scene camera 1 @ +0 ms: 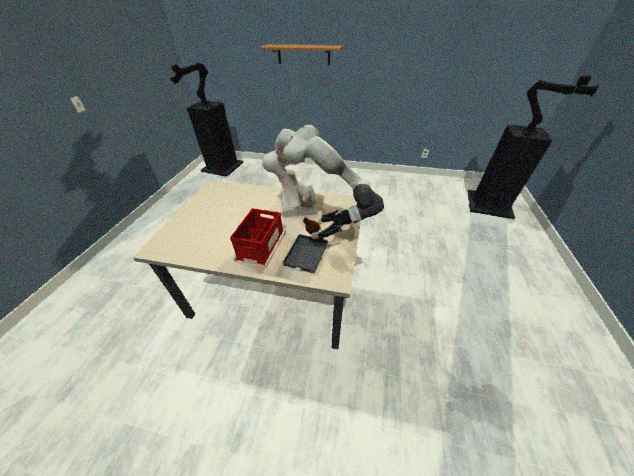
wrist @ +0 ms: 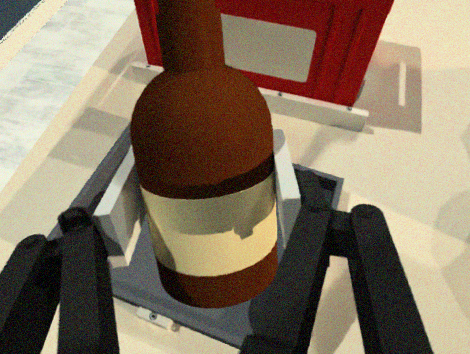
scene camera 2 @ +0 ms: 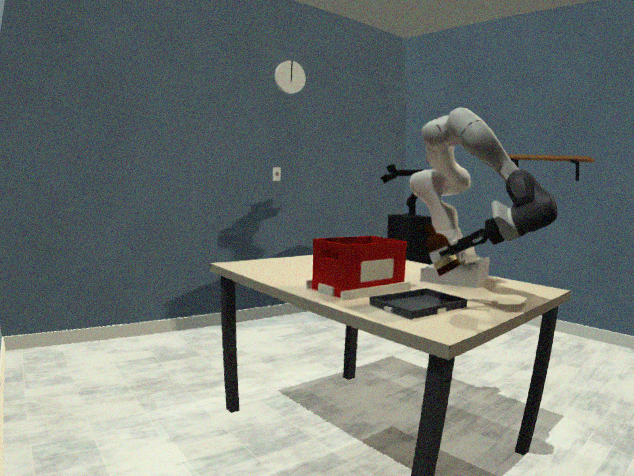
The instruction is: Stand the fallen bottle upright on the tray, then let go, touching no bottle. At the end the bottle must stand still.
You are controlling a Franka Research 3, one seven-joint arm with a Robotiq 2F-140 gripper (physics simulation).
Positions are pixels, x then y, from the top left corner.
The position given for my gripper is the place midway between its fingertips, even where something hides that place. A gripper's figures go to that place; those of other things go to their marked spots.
Scene:
My gripper point(wrist: 209, 159) is 21 cm from the lens. A brown bottle point(wrist: 201, 131): 15 cm from the lens. A low white strip point(wrist: 331, 114): 46 cm from the lens. The marked spots on the low white strip and the brown bottle are 32 cm apart.

